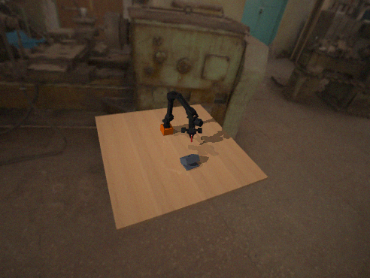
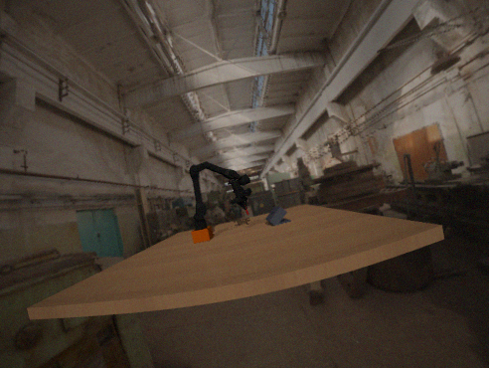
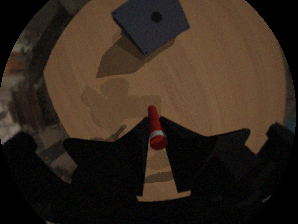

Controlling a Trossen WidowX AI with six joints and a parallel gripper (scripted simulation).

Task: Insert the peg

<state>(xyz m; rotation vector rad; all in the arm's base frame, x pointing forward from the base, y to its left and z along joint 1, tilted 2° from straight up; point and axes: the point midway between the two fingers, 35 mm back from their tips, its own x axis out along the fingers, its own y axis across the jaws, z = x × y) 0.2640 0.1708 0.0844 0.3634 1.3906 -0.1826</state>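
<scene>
The blue-grey sloped panel is 19 cm ahead of my gripper tip, 8 cm below it and 6 cm to the right of it.
</scene>
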